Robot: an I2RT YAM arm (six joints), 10 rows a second.
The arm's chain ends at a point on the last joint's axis. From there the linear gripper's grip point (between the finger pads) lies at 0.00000 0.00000 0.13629 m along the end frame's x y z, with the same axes.
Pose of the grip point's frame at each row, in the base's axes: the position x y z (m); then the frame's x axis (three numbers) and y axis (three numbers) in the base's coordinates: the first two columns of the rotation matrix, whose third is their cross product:
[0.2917 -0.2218 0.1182 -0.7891 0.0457 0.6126 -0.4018 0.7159 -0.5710]
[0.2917 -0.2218 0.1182 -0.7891 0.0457 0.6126 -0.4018 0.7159 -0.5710]
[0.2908 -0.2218 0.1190 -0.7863 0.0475 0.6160 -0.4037 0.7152 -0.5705]
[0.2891 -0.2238 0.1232 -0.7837 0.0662 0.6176 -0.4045 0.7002 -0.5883]
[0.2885 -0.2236 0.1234 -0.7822 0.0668 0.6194 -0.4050 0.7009 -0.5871]
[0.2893 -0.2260 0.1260 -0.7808 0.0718 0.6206 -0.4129 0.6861 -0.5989]
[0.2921 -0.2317 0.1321 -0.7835 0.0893 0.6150 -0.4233 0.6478 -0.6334]
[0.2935 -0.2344 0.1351 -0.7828 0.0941 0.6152 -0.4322 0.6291 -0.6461]
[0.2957 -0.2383 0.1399 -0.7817 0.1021 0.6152 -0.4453 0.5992 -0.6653]
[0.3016 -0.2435 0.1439 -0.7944 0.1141 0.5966 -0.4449 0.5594 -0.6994]
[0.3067 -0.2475 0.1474 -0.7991 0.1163 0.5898 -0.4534 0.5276 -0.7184]
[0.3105 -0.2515 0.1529 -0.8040 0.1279 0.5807 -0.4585 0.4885 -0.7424]
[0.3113 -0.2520 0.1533 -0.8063 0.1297 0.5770 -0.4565 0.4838 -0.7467]
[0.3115 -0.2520 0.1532 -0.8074 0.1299 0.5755 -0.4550 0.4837 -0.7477]
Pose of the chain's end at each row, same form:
[0.3550 -0.1268 0.1927 -0.7891 0.0457 0.6126 -0.4018 0.7159 -0.5710]
[0.3550 -0.1268 0.1927 -0.7891 0.0457 0.6126 -0.4018 0.7159 -0.5710]
[0.3545 -0.1268 0.1930 -0.7863 0.0475 0.6160 -0.4037 0.7152 -0.5705]
[0.3533 -0.1269 0.1943 -0.7837 0.0662 0.6176 -0.4045 0.7002 -0.5883]
[0.3530 -0.1268 0.1944 -0.7822 0.0668 0.6194 -0.4050 0.7009 -0.5871]
[0.3532 -0.1273 0.1950 -0.7808 0.0718 0.6206 -0.4129 0.6861 -0.5989]
[0.3541 -0.1286 0.1961 -0.7835 0.0893 0.6150 -0.4233 0.6478 -0.6334]
[0.3545 -0.1292 0.1967 -0.7828 0.0941 0.6152 -0.4322 0.6291 -0.6461]
[0.3552 -0.1301 0.1975 -0.7817 0.1021 0.6152 -0.4453 0.5992 -0.6653]
[0.3580 -0.1316 0.1975 -0.7944 0.1141 0.5966 -0.4449 0.5594 -0.6994]
[0.3605 -0.1328 0.1977 -0.7991 0.1163 0.5898 -0.4534 0.5276 -0.7184]
[0.3621 -0.1339 0.1984 -0.8040 0.1279 0.5807 -0.4585 0.4885 -0.7424]
[0.3625 -0.1340 0.1984 -0.8063 0.1297 0.5770 -0.4565 0.4838 -0.7467]
[0.3627 -0.1340 0.1984 -0.8074 0.1299 0.5755 -0.4550 0.4837 -0.7477]

